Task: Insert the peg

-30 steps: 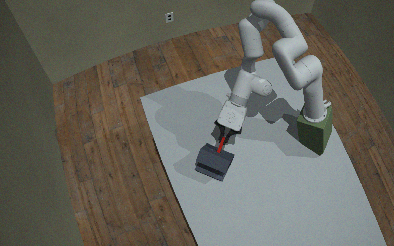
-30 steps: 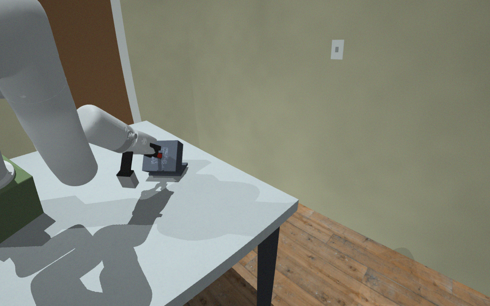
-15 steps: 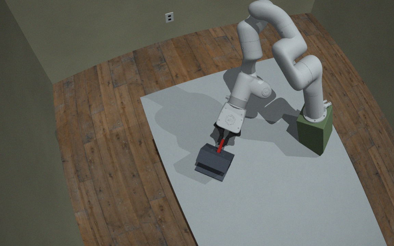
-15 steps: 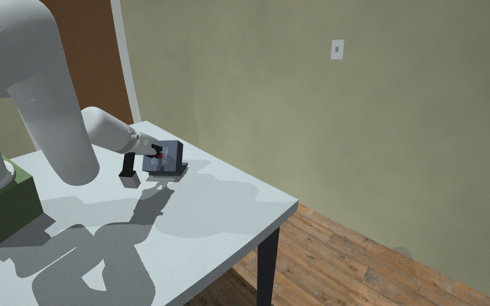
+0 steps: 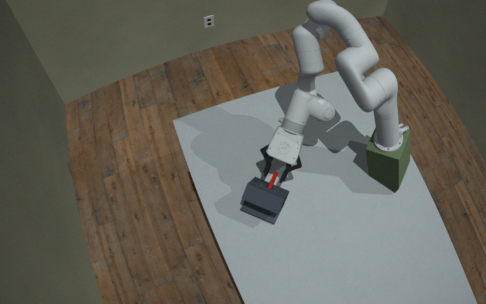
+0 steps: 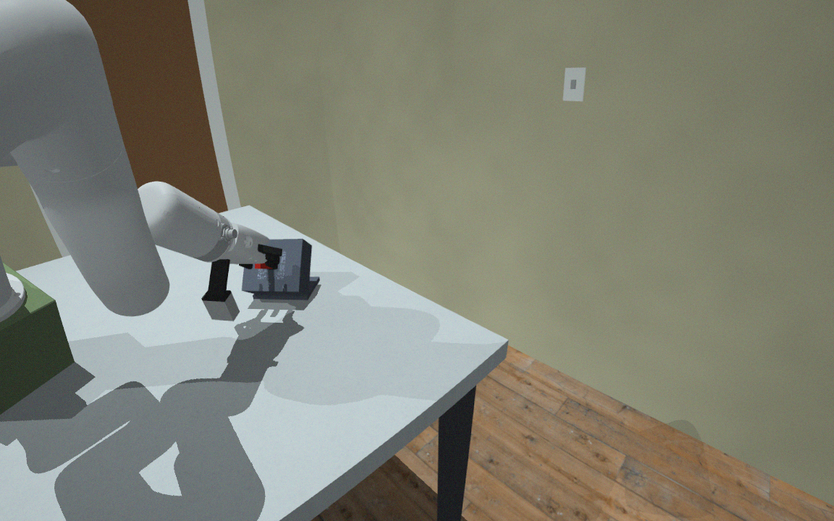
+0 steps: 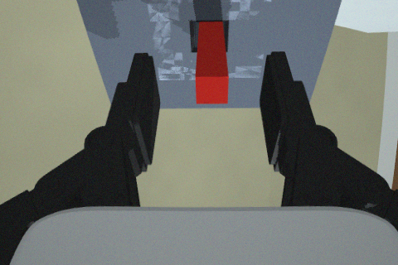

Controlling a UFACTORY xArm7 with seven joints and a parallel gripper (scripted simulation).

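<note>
Right now my hand is 30 mm above the red peg, 20 mm to the right of it and 20 mm short of it.
</note>
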